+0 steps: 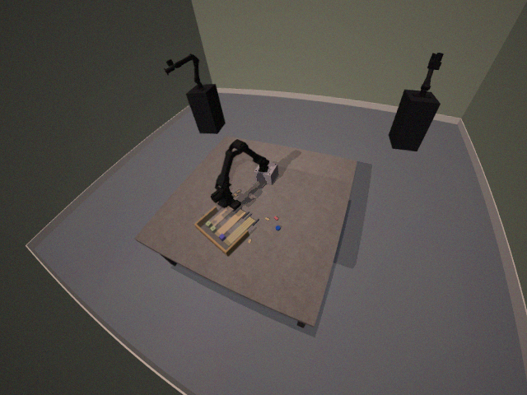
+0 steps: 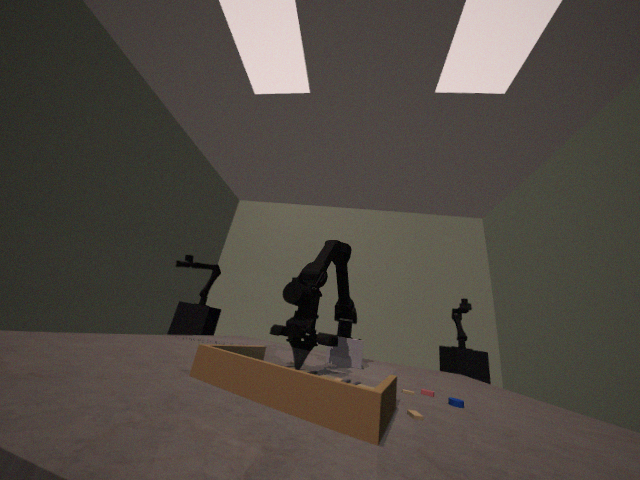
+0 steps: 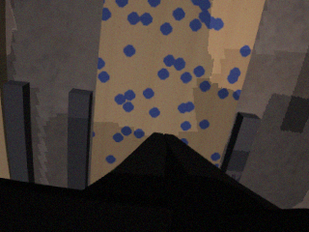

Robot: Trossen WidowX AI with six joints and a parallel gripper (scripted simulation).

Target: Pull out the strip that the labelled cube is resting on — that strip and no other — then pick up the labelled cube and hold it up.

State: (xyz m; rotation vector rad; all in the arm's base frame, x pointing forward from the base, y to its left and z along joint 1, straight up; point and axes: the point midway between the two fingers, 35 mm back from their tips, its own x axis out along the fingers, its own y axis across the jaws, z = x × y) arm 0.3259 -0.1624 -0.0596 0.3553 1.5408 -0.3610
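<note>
The strip lies 90 mm ahead of my gripper tip and 40 mm to the right of it. The rest, counted from my gripper tip: blue disc: 360 mm to the left, 110 mm ahead; red piece: 330 mm to the left, 30 mm ahead; tan bit: 230 mm ahead, 210 mm to the left.
</note>
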